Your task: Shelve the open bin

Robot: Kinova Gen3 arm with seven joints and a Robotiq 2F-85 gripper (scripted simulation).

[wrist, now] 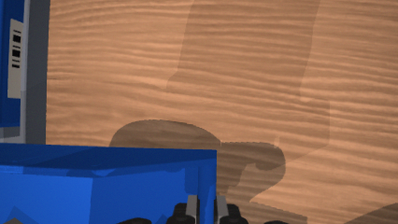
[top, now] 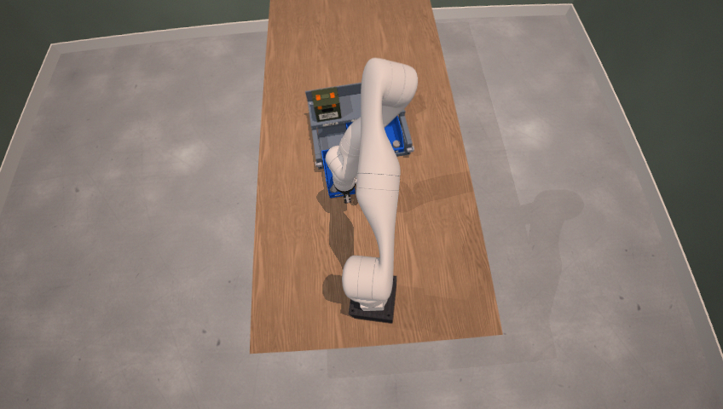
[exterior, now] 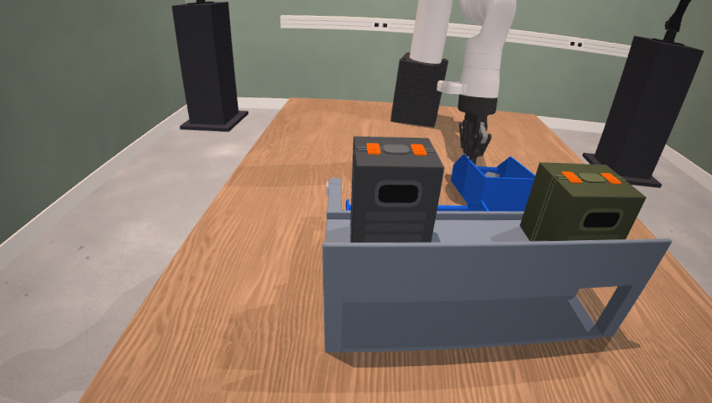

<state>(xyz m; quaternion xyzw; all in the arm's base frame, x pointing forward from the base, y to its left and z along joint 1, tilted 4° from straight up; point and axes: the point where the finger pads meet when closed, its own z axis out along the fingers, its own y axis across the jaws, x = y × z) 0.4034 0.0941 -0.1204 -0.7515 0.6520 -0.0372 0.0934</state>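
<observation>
Now: the grey part 13 cm ahead of my hand, 6 cm to the left of it and 1 cm below it. From my hand the other things lie so: grey shelf (27 cm ahead, 6 cm to the right, 2 cm above).
</observation>
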